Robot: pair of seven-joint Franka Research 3 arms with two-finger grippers.
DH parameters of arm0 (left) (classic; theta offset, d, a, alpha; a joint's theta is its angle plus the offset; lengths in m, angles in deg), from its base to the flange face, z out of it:
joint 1: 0 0.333 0 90
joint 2: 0 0 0 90
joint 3: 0 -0.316 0.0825 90
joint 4: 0 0 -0.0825 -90
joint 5: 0 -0.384 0 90
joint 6: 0 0 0.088 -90
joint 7: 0 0.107 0 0
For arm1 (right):
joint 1: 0 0.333 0 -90
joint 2: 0 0 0 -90
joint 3: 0 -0.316 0.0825 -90
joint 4: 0 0 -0.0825 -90
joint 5: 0 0.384 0 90
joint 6: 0 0 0.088 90
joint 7: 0 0.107 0 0
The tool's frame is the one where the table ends.
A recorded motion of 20 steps. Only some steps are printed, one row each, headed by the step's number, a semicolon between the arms.
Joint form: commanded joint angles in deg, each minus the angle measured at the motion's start. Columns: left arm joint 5, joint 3, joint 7, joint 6, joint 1, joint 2, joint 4; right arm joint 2, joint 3, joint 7, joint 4, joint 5, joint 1, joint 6.
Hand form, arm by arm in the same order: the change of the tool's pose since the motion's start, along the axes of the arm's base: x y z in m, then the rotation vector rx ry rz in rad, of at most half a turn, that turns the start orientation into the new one. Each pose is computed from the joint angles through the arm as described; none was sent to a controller.
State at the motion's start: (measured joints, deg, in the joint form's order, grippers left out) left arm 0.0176 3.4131 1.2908 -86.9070 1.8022 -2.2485 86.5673; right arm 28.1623 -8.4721 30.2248 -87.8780 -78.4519 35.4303 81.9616
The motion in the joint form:
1: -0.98 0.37 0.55 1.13 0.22 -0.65 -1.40; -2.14 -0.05 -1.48 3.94 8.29 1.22 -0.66
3: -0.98 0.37 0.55 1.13 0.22 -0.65 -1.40; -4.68 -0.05 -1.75 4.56 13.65 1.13 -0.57
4: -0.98 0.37 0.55 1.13 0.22 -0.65 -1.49; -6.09 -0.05 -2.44 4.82 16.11 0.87 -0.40
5: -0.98 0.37 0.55 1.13 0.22 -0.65 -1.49; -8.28 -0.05 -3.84 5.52 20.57 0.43 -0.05
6: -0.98 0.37 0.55 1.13 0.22 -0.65 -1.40; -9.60 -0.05 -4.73 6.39 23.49 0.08 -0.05
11: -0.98 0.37 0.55 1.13 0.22 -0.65 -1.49; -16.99 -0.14 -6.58 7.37 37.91 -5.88 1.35
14: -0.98 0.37 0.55 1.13 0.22 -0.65 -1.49; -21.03 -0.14 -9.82 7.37 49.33 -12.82 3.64
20: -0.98 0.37 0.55 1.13 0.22 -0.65 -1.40; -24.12 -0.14 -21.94 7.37 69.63 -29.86 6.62
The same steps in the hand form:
1: 0.0016 0.0007 0.0034 0.0159 0.0062 -0.0116; -0.0123 0.0128 0.0404 0.1455 0.0369 -0.0418
3: 0.0016 0.0007 0.0034 0.0159 0.0062 -0.0116; -0.0213 0.0103 0.0650 0.2405 0.0607 -0.0701
4: 0.0016 0.0007 0.0041 0.0159 0.0046 -0.0115; -0.0249 0.0070 0.0788 0.2837 0.0765 -0.0793
5: 0.0016 0.0007 0.0041 0.0159 0.0046 -0.0115; -0.0312 0.0025 0.1016 0.3610 0.1093 -0.0903
6: 0.0016 0.0007 0.0034 0.0159 0.0062 -0.0116; -0.0349 -0.0010 0.1184 0.4146 0.1271 -0.0984
11: 0.0016 0.0007 0.0041 0.0159 0.0046 -0.0115; -0.0401 -0.0544 0.1865 0.6893 0.1757 -0.1801
14: 0.0016 0.0007 0.0041 0.0159 0.0046 -0.0115; -0.0328 -0.1076 0.2186 0.8894 0.2274 -0.2301
20: 0.0016 0.0007 0.0034 0.0159 0.0062 -0.0116; -0.0031 -0.2371 0.2420 1.2103 0.3388 -0.2897

